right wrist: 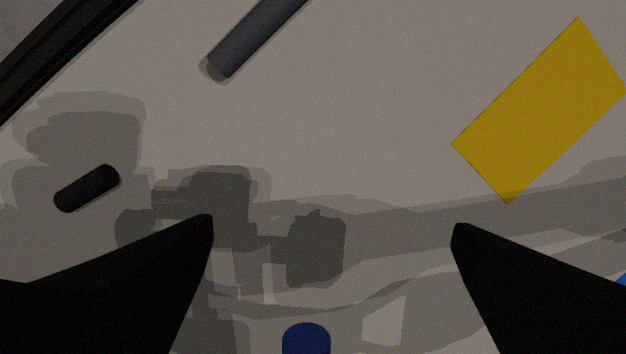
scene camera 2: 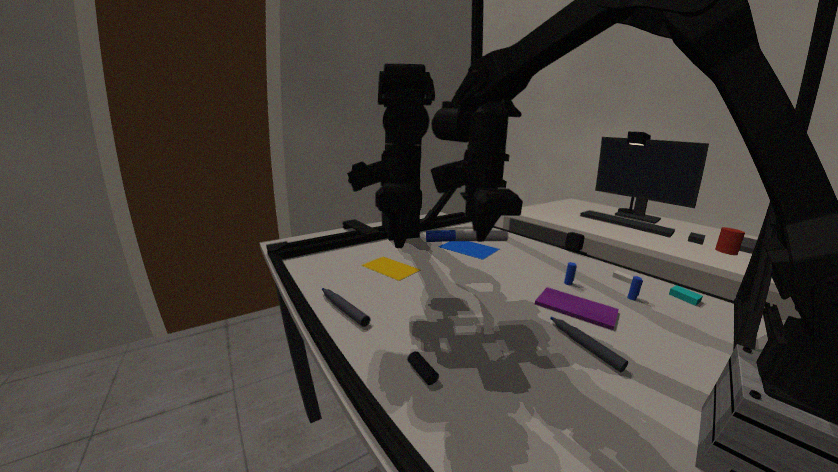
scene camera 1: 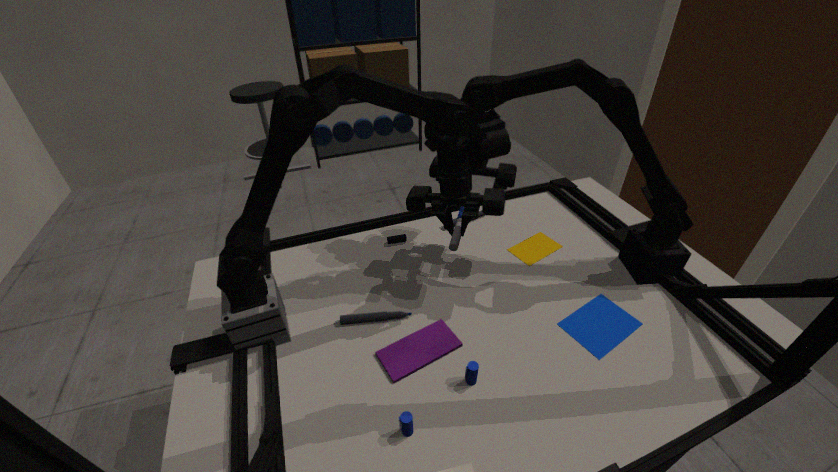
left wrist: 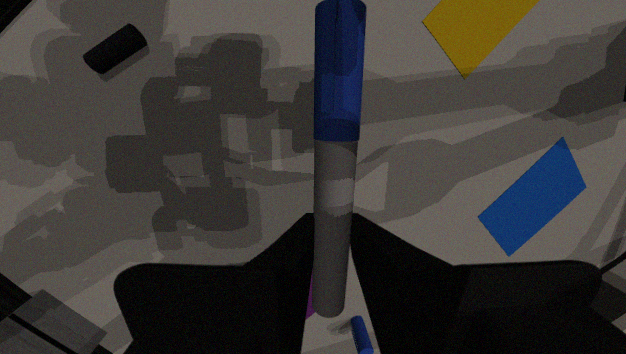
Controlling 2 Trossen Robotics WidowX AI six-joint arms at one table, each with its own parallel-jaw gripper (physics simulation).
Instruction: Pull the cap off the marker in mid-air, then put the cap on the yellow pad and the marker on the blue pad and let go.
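Frame: origin at the left arm's base, x right, y ahead, z up, level; centimetres.
Seen in the pictures: left gripper, fingertip midpoint: (scene camera 2: 478, 238) (scene camera 1: 457, 235) (left wrist: 331, 221); right gripper, fingertip midpoint: (right wrist: 334, 231) (scene camera 2: 400, 238); left arm's base, origin of the base link: (scene camera 2: 802, 391) (scene camera 1: 248, 296); right arm's base, origin of the base link: (scene camera 1: 659, 240).
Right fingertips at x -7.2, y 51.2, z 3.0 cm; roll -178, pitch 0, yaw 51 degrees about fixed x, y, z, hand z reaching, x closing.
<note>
Pixels of each thing's top centre, then the offset from my right fingertips to it.
- marker, middle of its top: (left wrist: 338, 197) (scene camera 2: 468, 230) (scene camera 1: 459, 223) dx +8.4, dy -7.7, dz +1.8 cm
- blue cap, middle of its top: (left wrist: 343, 73) (scene camera 2: 440, 229) dx +4.7, dy -4.9, dz +1.9 cm
- yellow pad, middle of its top: (right wrist: 542, 116) (left wrist: 488, 4) (scene camera 2: 390, 267) (scene camera 1: 535, 248) dx +8.1, dy +15.2, dz -12.8 cm
- blue pad, middle of its top: (left wrist: 535, 201) (scene camera 1: 600, 324) (scene camera 2: 468, 247) dx +33.8, dy +12.5, dz -12.8 cm
- black cylinder, middle of its top: (right wrist: 78, 193) (left wrist: 107, 46) (scene camera 2: 422, 362) (scene camera 1: 396, 236) dx -8.6, dy -16.0, dz -10.8 cm
- purple block, middle of its top: (scene camera 1: 419, 347) (scene camera 2: 577, 305) dx +24.1, dy -23.7, dz -12.1 cm
- teal block, middle of its top: (scene camera 2: 686, 292) dx +47.4, dy -41.5, dz -11.4 cm
My left gripper (scene camera 1: 452, 227) (scene camera 2: 483, 235) (left wrist: 331, 221) is shut on the grey barrel of the marker (scene camera 1: 455, 237) (scene camera 2: 499, 235) (left wrist: 331, 250), held level above the table. The blue cap (scene camera 2: 440, 235) (left wrist: 339, 75) (right wrist: 306, 341) is on the marker's far end. My right gripper (scene camera 2: 399, 243) (right wrist: 334, 231) is open and empty, beside the cap's closed end in scene camera 2 and apart from it; the left arm mostly hides it in scene camera 1. The yellow pad (scene camera 1: 534, 248) (scene camera 2: 391, 268) (left wrist: 475, 30) (right wrist: 542, 110) and blue pad (scene camera 1: 599, 326) (scene camera 2: 469, 250) (left wrist: 532, 197) lie flat on the table.
A black cylinder (scene camera 1: 396, 239) (scene camera 2: 422, 368) (left wrist: 115, 49) (right wrist: 87, 188), two dark pens (scene camera 2: 347, 307) (scene camera 2: 591, 344), a purple block (scene camera 1: 418, 350) (scene camera 2: 577, 307), two upright blue cylinders (scene camera 1: 471, 373) (scene camera 1: 406, 423) and a teal block (scene camera 2: 685, 294) are on the table. Black rails run along its edges.
</note>
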